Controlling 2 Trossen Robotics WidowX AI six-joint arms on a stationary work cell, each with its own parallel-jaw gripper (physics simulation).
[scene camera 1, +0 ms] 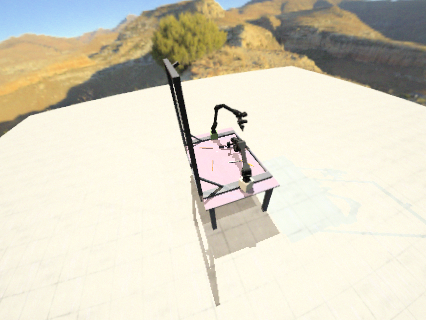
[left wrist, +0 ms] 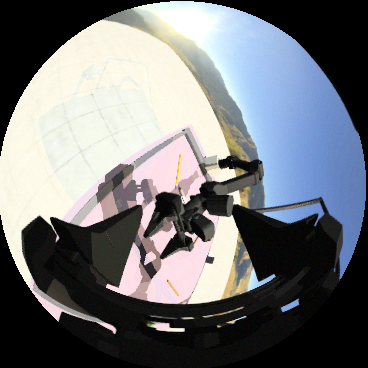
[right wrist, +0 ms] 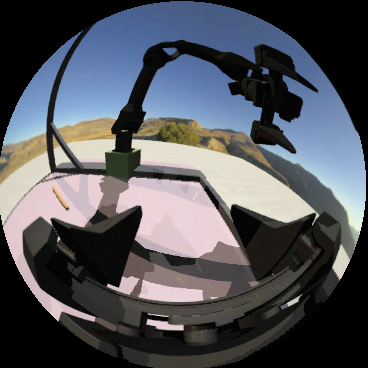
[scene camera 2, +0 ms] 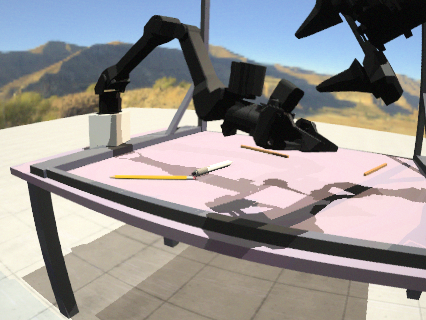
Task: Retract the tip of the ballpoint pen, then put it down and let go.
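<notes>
A white ballpoint pen with a greyish end lies on the pink table, its grey end at the eraser end of a yellow pencil; whether its tip is out is too small to tell. My right gripper is open and empty, over the table and away from the pen; in scene camera 2 it hangs to the right of the pen. My left gripper is open and empty, high above the table. The pen does not show in the right wrist view.
The yellow pencil lies left of the pen in scene camera 2. A brown stick lies behind it, and a short orange stick farther right. A tall dark frame post stands at the table's edge.
</notes>
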